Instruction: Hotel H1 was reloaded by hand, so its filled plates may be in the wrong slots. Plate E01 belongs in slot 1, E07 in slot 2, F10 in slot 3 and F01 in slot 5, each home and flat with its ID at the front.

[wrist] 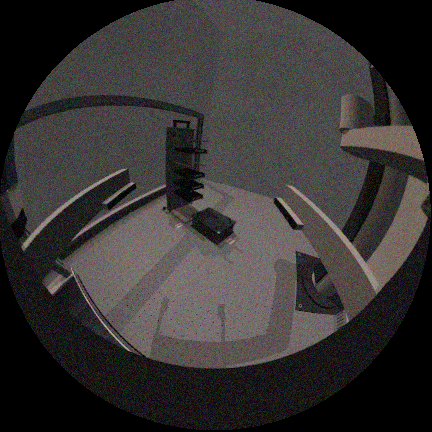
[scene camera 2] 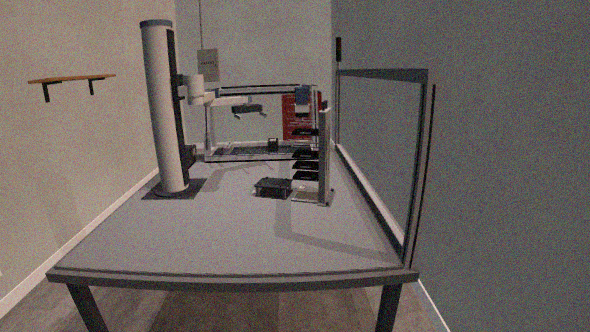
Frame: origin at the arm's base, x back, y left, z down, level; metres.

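Seen in the pictures: gripper, fingertip midpoint: [wrist: 203, 181] [scene camera 2: 254, 116]; arm's base, link origin: [wrist: 321, 283] [scene camera 2: 176, 190].
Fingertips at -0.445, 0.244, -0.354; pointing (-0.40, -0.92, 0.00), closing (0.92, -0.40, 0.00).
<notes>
Offsets run from my fingertips to a thing's middle, as dx, dy, dz. "pt": to the spot under its first point.
Hotel H1 {-0.314, -0.413, +0.109} [scene camera 2: 324, 160] [wrist: 172, 145] is an upright rack with a grey back panel, standing toward the right of the table. A dark plate {-0.284, -0.394, +0.017} [scene camera 2: 305, 132] [wrist: 190, 149] sits high in it, with a gap below. Three more dark plates, the upper {-0.284, -0.394, +0.124} [scene camera 2: 305, 153] [wrist: 190, 173], middle [scene camera 2: 305, 164] [wrist: 189, 185] and lowest {-0.284, -0.394, +0.230} [scene camera 2: 305, 175] [wrist: 189, 195], sit lower, close together. They look about level. The plate IDs and slot numbers are too small to read. My gripper [scene camera 2: 250, 116] [wrist: 203, 181] is open and empty, in the air behind and left of the hotel in the scene view.
A low black stand [scene camera 2: 273, 187] [wrist: 214, 223] is beside the hotel's base. The arm's column [scene camera 2: 162, 110] rises at the left. A framed guard panel [scene camera 2: 424, 150] runs along the right edge. A rail frame with a blue-topped unit {pt -0.297, +0.220, -0.099} [scene camera 2: 302, 95] and a small dark object {pt -0.083, +0.271, +0.241} [scene camera 2: 272, 144] are at the back.
</notes>
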